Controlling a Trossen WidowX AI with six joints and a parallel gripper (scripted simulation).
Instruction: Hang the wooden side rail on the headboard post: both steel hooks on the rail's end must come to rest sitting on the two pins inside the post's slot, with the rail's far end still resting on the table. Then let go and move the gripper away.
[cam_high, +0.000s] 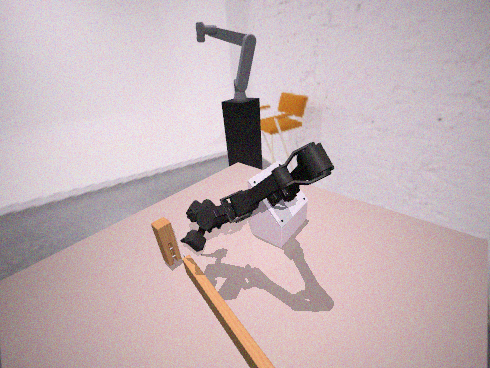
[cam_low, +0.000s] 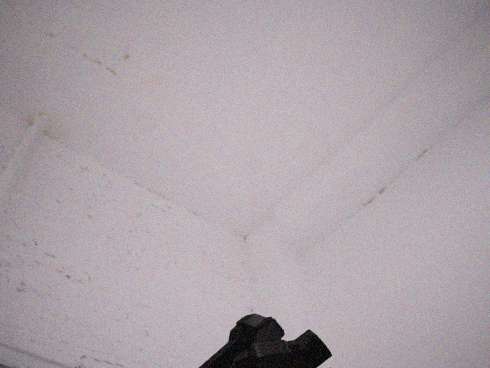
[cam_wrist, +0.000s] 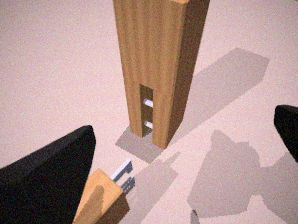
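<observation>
Right now my gripper tip is 7 cm to the left of the headboard post, 7 cm above it and 5 cm short of it.
</observation>
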